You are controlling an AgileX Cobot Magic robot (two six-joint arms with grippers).
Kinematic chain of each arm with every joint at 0, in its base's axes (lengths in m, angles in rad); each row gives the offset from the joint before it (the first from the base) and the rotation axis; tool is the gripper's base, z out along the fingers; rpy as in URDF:
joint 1: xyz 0 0 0.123 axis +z
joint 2: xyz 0 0 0 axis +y
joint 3: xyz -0.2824 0 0.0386 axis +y
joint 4: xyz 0.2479 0 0.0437 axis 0.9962 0 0.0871
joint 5: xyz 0 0 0 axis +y
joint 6: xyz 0.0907 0 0.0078 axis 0.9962 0 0.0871
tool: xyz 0 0 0 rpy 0 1.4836 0
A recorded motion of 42 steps. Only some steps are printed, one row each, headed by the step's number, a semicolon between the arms.
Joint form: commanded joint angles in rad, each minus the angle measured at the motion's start. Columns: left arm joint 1, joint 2, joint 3, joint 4, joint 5, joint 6; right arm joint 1, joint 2, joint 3, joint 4, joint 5, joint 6.
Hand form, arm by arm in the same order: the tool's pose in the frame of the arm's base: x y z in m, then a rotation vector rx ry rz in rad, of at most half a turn. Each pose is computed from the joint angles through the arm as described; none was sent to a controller.
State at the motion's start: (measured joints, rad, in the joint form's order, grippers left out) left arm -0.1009 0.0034 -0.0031 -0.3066 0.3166 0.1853; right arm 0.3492 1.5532 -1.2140 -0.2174 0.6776 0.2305
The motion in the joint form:
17: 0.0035 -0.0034 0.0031 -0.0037 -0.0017 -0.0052; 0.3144 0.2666 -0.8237 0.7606 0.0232 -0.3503
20: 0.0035 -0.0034 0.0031 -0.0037 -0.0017 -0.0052; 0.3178 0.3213 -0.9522 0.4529 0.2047 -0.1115
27: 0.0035 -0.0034 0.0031 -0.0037 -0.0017 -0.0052; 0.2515 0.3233 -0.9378 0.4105 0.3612 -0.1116
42: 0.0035 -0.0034 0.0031 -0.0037 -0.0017 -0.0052; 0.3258 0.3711 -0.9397 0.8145 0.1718 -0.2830
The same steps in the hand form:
17: 0.0529 -0.0139 0.1860 0.0519 1.7888 -0.2377; 0.3129 0.2833 0.4563 -0.5872 1.9070 0.9703
20: 0.0529 -0.0139 0.1860 0.0519 1.7888 -0.2377; 0.3238 0.2759 0.4519 -0.5356 2.0732 0.7529
27: 0.0529 -0.0139 0.1860 0.0519 1.7888 -0.2377; 0.3370 0.2492 0.4344 -0.5292 2.2420 0.6198
42: 0.0529 -0.0139 0.1860 0.0519 1.7888 -0.2377; 0.3195 0.3051 0.4384 -0.6178 2.0507 1.0798

